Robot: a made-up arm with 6 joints.
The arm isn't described. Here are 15 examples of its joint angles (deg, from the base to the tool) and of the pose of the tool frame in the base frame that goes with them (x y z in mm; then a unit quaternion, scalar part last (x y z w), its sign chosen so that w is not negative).
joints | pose
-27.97 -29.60 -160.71 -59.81 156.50 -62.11 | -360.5 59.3 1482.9 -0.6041 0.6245 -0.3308 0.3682
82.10 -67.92 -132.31 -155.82 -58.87 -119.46 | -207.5 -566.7 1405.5 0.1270 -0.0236 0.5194 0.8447
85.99 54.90 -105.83 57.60 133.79 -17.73 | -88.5 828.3 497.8 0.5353 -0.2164 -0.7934 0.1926
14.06 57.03 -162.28 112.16 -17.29 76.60 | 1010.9 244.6 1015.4 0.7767 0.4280 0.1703 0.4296
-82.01 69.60 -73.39 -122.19 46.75 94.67 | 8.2 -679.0 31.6 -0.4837 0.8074 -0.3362 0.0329
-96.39 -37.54 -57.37 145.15 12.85 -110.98 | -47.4 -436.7 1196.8 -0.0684 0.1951 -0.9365 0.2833
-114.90 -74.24 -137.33 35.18 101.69 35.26 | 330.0 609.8 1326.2 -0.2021 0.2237 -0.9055 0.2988
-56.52 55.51 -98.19 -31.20 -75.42 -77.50 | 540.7 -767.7 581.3 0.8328 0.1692 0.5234 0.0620
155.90 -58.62 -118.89 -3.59 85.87 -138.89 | 249.6 -73.6 1555.4 0.2077 -0.9262 -0.2467 0.1951
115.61 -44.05 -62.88 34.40 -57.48 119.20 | -58.6 248.4 1389.7 0.4368 0.5128 0.6867 0.2732
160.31 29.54 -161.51 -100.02 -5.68 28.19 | -727.8 221.3 1521.4 0.2560 -0.6591 0.1054 0.6993
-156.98 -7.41 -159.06 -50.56 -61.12 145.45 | 37.9 -58.3 1684.1 -0.4632 -0.0836 -0.7995 0.3731
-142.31 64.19 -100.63 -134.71 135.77 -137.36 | -833.9 -492.9 484.4 0.2160 0.2866 0.7815 0.5104
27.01 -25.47 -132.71 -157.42 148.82 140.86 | -177.4 -86.2 1586.2 -0.7794 0.1291 0.6092 0.0695
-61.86 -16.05 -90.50 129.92 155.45 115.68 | 218.7 -207.0 1388.4 0.0508 0.8160 0.4391 0.3725
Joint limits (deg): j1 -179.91..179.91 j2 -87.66..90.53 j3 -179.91..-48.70 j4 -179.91..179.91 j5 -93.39..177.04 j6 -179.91..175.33
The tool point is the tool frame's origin. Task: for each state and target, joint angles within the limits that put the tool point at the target. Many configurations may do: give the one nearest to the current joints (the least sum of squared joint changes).
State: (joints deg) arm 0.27 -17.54 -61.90 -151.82 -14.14 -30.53
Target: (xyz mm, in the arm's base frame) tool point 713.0 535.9 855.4
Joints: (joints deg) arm 30.61 18.96 -85.34 -148.43 -3.61 -30.33
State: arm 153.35 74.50 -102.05 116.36 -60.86 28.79
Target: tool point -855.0 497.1 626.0
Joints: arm 155.14 49.66 -114.71 114.45 -62.54 29.02
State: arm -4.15 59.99 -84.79 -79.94 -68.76 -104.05
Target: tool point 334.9 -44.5 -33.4
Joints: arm -31.25 88.81 -57.85 -79.54 -65.64 -103.92
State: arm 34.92 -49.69 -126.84 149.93 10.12 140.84
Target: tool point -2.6 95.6 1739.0
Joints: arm 43.99 -28.67 -122.98 148.54 21.11 140.28
